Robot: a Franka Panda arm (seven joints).
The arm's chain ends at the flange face. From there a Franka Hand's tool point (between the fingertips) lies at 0.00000 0.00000 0.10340 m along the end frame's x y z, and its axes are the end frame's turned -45 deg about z.
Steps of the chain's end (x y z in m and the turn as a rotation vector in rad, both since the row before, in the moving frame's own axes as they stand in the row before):
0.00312, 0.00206, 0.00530, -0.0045, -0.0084, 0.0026
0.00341, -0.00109, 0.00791, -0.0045, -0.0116, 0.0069
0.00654, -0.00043, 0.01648, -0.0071, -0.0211, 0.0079
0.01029, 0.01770, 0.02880, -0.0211, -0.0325, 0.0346
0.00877, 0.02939, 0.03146, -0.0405, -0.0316, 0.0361
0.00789, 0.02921, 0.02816, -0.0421, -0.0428, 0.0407
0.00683, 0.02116, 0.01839, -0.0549, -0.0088, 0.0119
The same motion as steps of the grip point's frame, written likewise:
-0.00019, 0.00338, 0.00530, 0.0028, -0.0091, 0.0026
0.00201, 0.00112, 0.00790, 0.0050, -0.0114, 0.0069
0.00287, 0.00329, 0.01645, 0.0099, -0.0199, 0.0079
-0.00914, 0.01889, 0.02872, 0.0081, -0.0379, 0.0346
-0.01986, 0.02754, 0.03132, -0.0063, -0.0510, 0.0361
-0.02128, 0.02606, 0.02797, 0.0005, -0.0600, 0.0407
-0.01481, 0.02313, 0.01823, -0.0326, -0.0450, 0.0119

